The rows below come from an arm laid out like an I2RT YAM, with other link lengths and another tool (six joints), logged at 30 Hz.
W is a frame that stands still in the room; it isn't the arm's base.
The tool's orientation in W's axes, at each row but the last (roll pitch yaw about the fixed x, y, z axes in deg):
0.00, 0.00, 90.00
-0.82, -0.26, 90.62
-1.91, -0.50, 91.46
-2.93, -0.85, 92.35
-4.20, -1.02, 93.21
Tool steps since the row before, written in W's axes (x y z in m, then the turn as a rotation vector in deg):
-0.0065, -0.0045, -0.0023, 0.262, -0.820, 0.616
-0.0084, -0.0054, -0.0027, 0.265, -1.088, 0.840
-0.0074, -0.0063, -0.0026, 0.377, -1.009, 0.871
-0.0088, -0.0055, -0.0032, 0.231, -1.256, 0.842
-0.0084, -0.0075, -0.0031, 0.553, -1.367, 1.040
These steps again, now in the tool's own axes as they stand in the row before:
-0.0045, 0.0065, -0.0023, -0.820, -0.262, 0.616
-0.0053, 0.0085, -0.0026, -1.087, -0.265, 0.841
-0.0061, 0.0076, -0.0023, -1.011, -0.380, 0.868
-0.0052, 0.0092, -0.0027, -1.252, -0.223, 0.850
-0.0071, 0.0090, -0.0023, -1.377, -0.552, 1.027

